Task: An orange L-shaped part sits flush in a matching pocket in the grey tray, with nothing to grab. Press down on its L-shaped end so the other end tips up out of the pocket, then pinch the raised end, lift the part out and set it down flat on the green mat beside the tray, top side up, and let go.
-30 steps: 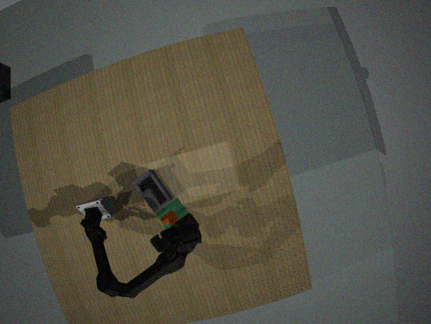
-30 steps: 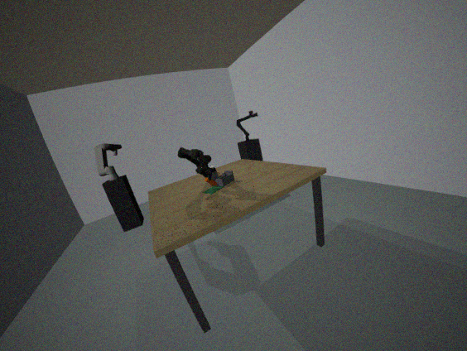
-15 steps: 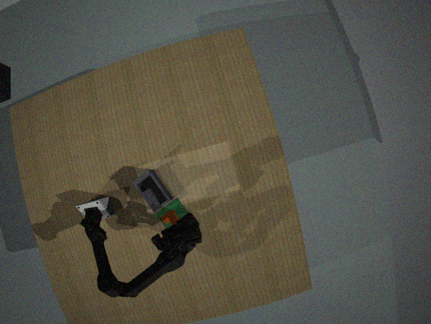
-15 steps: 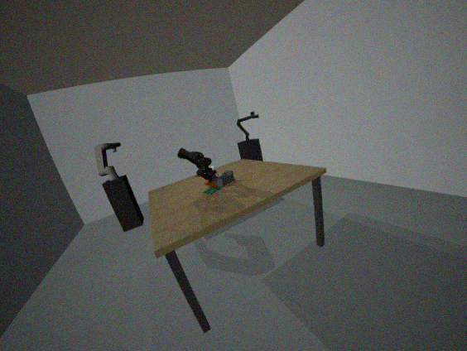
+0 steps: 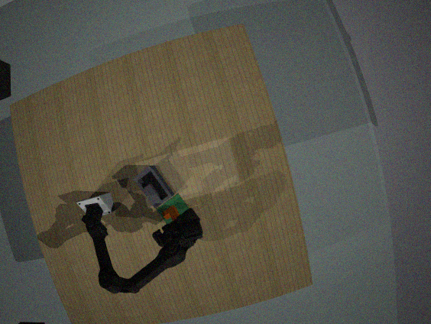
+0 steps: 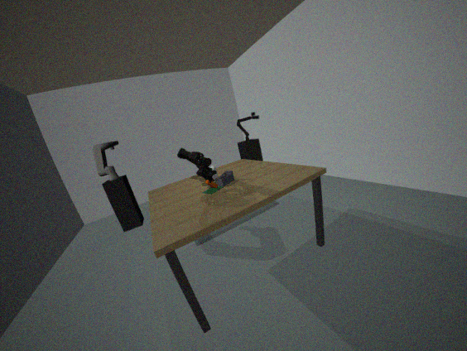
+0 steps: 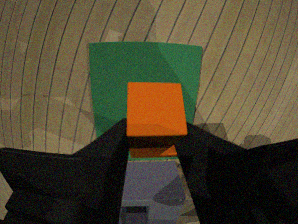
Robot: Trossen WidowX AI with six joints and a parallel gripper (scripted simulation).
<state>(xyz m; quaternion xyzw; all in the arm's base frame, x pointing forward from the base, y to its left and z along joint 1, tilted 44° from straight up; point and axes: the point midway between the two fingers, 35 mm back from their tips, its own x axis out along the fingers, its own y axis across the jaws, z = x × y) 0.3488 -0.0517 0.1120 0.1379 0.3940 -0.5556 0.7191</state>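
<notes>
Now: gripper tip 30 mm past the orange L-shaped part, 30 mm above it and 20 mm to the right of it. Round my gripper tip: green mat: 90 mm below, 20 mm to the left, 10 mm behind.
</notes>
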